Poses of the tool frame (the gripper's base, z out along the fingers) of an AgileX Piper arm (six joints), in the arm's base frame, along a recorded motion.
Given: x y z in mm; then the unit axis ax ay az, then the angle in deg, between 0 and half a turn.
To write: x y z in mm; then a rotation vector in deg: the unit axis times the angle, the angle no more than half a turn. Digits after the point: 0 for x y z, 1 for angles.
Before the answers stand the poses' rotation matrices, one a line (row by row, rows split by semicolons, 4 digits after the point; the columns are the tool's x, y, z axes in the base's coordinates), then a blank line. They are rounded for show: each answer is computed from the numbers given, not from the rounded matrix.
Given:
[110 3 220 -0.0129 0.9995 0.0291 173.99]
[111 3 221 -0.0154 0.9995 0.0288 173.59]
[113 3 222 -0.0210 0.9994 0.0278 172.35]
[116 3 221 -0.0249 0.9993 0.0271 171.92]
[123 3 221 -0.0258 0.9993 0.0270 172.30]
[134 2 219 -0.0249 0.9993 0.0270 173.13]
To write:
-0.9942 -0.0288 0.1039; -0.0227 0.9980 0.0594; -0.1054 0.0567 -0.9928
-0.9933 -0.0339 0.1107; -0.0275 0.9979 0.0591; -0.1125 0.0557 -0.9921
-0.9902 -0.0455 0.1319; -0.0381 0.9976 0.0581; -0.1342 0.0525 -0.9896
-0.9888 -0.0533 0.1391; -0.0457 0.9973 0.0574; -0.1418 0.0504 -0.9886
-0.9897 -0.0549 0.1325; -0.0477 0.9972 0.0572; -0.1353 0.0503 -0.9895
-0.9916 -0.0528 0.1182; -0.0464 0.9973 0.0567; -0.1209 0.0508 -0.9914

[110 3 220 -2.2 173.9 5.1]
[111 3 221 -2.7 173.5 5.0]
[113 3 222 -3.6 172.2 4.8]
[116 3 221 -4.3 171.8 4.7]
[123 3 221 -4.4 172.2 4.7]
[134 2 219 -4.3 173.0 4.7]

